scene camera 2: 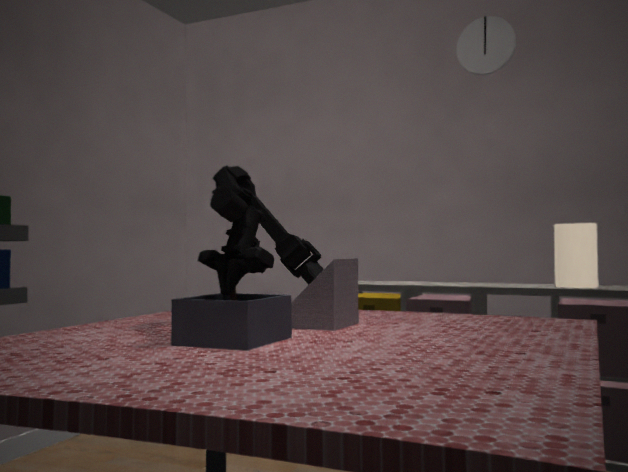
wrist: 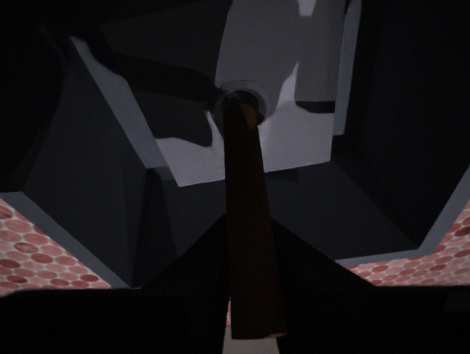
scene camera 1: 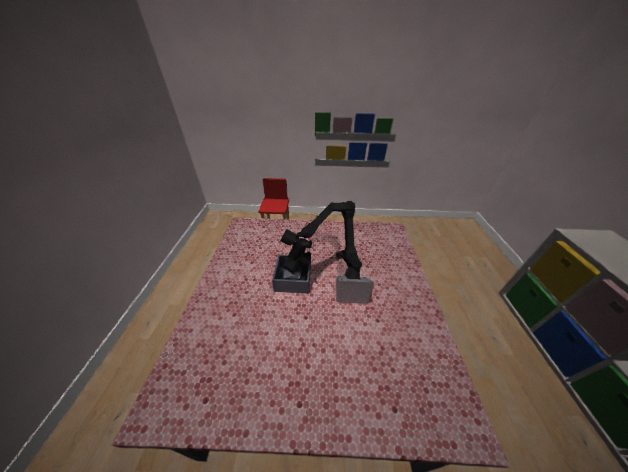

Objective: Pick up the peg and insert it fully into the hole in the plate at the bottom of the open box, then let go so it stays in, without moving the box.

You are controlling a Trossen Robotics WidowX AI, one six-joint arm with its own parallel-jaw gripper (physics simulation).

Scene:
grey-blue box: scene camera 2; wrist 89,173; scene camera 1
same spot on grey-blue box: [scene camera 1: 280,284] = [scene camera 2: 258,314]

